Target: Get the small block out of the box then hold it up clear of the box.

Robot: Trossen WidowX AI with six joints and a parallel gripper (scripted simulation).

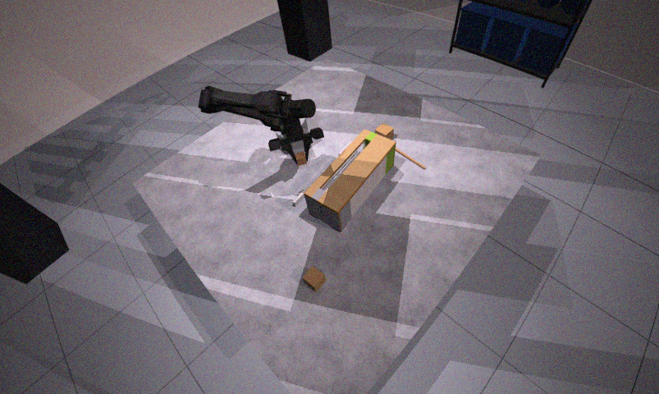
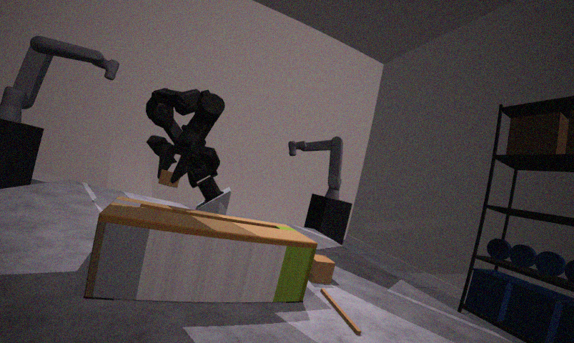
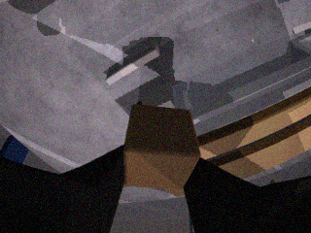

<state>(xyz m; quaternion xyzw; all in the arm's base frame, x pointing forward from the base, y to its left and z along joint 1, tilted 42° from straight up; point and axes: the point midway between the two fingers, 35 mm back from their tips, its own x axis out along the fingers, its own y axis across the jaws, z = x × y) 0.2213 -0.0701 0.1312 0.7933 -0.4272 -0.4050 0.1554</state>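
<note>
The block lies 1 cm to the left of my gripper tip, 1 cm behind it and 1 cm above it. The rest, counted from my gripper tip: thin wooden stick (39 cm to the left, 21 cm ahead, 17 cm below); then long box (12 cm to the left, 11 cm below, 9 cm ahead).
</note>
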